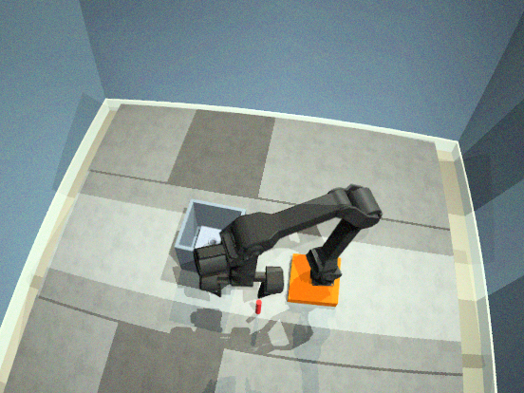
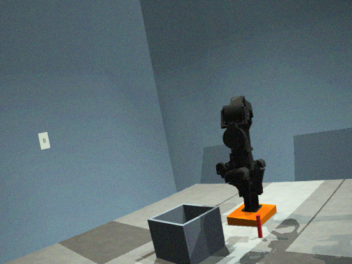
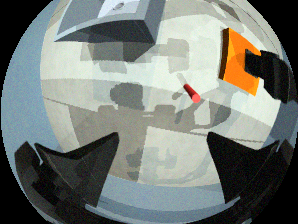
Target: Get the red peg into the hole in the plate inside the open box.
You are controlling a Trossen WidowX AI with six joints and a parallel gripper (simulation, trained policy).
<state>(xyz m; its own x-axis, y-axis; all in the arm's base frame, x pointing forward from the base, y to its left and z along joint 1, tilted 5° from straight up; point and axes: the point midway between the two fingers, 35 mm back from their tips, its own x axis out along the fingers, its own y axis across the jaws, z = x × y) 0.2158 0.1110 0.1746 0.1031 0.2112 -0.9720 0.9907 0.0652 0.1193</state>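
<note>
Now: gripper tip 12 cm above the red peg, 5 cm past it and 2 cm to the left of it. The rest, counted from my gripper tip: light grey plate: 20 cm to the right, 11 cm below, 9 cm ahead.
</note>
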